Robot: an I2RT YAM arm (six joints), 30 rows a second.
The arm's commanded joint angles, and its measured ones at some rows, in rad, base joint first. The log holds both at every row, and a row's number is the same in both.
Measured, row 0: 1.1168, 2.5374, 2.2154, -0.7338, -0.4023, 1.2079
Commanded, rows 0 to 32: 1.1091, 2.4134, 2.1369, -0.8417, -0.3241, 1.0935; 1.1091, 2.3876, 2.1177, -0.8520, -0.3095, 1.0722; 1.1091, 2.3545, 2.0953, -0.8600, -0.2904, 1.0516; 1.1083, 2.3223, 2.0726, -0.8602, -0.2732, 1.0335; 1.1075, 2.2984, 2.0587, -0.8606, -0.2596, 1.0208; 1.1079, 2.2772, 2.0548, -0.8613, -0.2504, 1.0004; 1.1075, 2.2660, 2.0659, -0.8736, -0.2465, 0.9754; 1.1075, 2.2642, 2.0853, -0.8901, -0.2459, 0.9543; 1.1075, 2.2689, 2.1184, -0.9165, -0.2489, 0.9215; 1.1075, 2.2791, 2.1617, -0.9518, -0.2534, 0.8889; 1.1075, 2.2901, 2.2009, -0.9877, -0.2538, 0.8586; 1.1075, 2.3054, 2.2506, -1.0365, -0.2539, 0.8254; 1.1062, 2.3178, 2.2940, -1.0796, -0.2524, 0.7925; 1.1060, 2.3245, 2.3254, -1.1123, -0.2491, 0.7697; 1.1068, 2.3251, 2.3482, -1.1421, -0.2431, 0.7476; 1.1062, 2.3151, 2.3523, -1.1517, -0.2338, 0.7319; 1.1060, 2.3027, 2.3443, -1.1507, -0.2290, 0.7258; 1.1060, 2.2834, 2.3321, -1.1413, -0.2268, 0.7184; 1.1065, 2.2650, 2.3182, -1.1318, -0.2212, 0.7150; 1.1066, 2.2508, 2.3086, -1.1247, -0.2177, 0.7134; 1.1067, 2.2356, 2.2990, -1.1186, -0.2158, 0.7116; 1.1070, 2.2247, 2.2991, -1.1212, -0.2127, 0.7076; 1.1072, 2.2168, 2.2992, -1.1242, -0.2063, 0.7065; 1.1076, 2.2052, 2.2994, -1.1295, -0.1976, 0.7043; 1.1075, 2.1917, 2.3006, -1.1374, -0.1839, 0.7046; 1.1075, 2.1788, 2.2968, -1.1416, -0.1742, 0.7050; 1.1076, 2.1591, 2.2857, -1.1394, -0.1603, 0.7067; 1.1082, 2.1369, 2.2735, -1.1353, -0.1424, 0.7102; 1.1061, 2.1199, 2.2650, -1.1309, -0.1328, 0.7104; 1.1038, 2.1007, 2.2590, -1.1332, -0.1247, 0.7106; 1.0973, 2.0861, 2.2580, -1.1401, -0.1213, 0.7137; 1.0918, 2.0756, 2.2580, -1.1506, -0.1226, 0.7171; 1.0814, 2.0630, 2.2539, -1.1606, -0.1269, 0.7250
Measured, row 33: 1.1034, 2.1277, 2.2642, -1.1259, -0.1600, 0.7311
